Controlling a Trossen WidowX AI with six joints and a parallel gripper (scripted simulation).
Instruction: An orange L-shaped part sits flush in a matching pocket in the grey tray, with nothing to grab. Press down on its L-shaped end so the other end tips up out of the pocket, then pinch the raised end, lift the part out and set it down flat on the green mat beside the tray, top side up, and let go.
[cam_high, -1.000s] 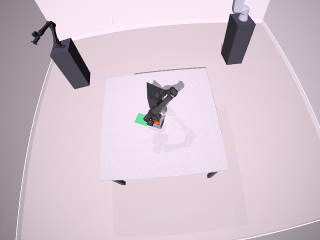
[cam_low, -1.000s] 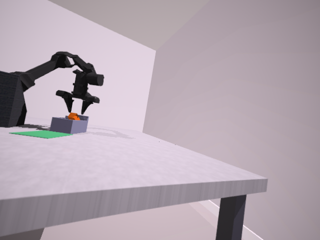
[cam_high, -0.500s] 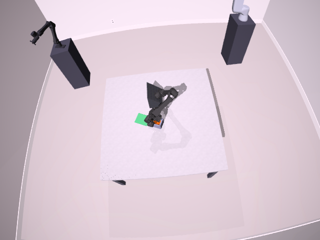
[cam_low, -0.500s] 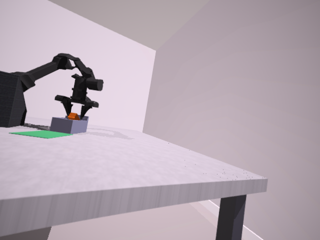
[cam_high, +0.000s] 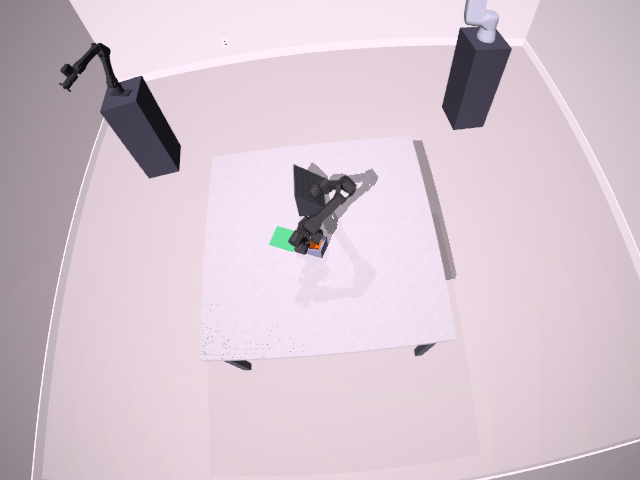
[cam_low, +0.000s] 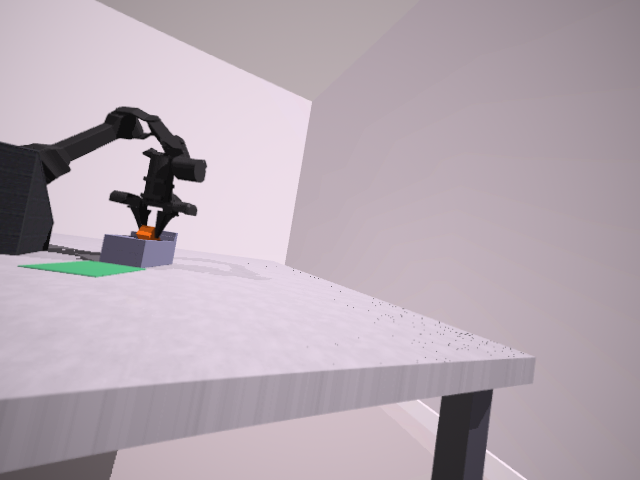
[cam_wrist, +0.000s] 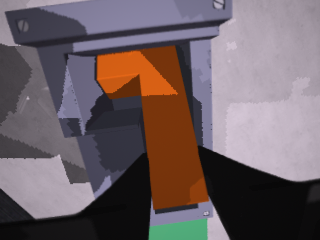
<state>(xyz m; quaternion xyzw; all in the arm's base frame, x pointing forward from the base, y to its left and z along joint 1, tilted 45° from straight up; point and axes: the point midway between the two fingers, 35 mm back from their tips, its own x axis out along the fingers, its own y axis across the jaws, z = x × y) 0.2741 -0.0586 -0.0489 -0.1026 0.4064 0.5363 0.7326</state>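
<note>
My gripper tip is 120 mm to the left of the green mat, 90 mm past it and 80 mm above it. Round my gripper tip: orange L-shaped part: 40 mm to the left, 30 mm below.
</note>
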